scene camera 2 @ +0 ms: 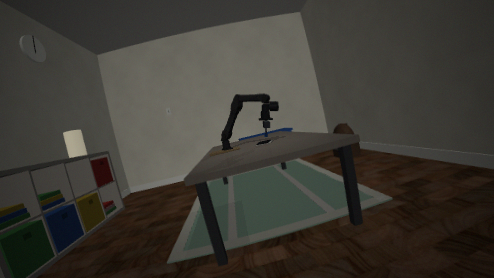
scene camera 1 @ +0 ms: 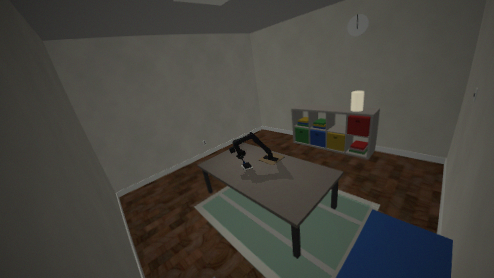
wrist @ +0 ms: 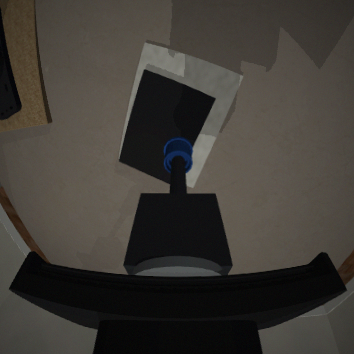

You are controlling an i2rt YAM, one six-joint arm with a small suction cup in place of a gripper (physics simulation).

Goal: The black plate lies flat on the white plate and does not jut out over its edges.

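Pixels of known places: hand, its tool point: (scene camera 2: 266,136) (scene camera 1: 244,163) (wrist: 177,149); arm's base, origin of its link: (scene camera 2: 227,149) (scene camera 1: 270,158).
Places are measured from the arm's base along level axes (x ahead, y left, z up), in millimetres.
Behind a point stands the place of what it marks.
The black plate (wrist: 165,116) {x 280, y -179, z 5 mm} (scene camera 1: 247,166) {x 296, y -166, z 5 mm} (scene camera 2: 263,142) {x 248, y -251, z 5 mm} lies flat on the white plate (wrist: 211,81) {x 339, y -150, z -4 mm} on the grey table (scene camera 1: 283,193) {x 540, y 461, z -10 mm} (scene camera 2: 276,153) {x 132, y -761, z -10 mm}. In the wrist view bare white shows along the far and right sides, while the black plate reaches the white plate's near and left edges; I cannot tell whether it juts past them. My blue suction cup (wrist: 178,154) (scene camera 1: 245,162) {x 295, y -210, z 41 mm} (scene camera 2: 265,132) {x 295, y -210, z 41 mm} hangs a little above the black plate's near right corner, apart from it and holding nothing.
The arm's base stands on a cork mat (wrist: 24,70) {x 68, y -46, z -2 mm} (scene camera 1: 272,159) {x 24, y 42, z 7 mm} (scene camera 2: 224,151) {x -42, y -119, z 1 mm} close to the plates. A shelf unit (scene camera 1: 374,112) with a lamp (scene camera 1: 357,101) stands by the far wall. A green rug (scene camera 1: 262,238) lies under the table.
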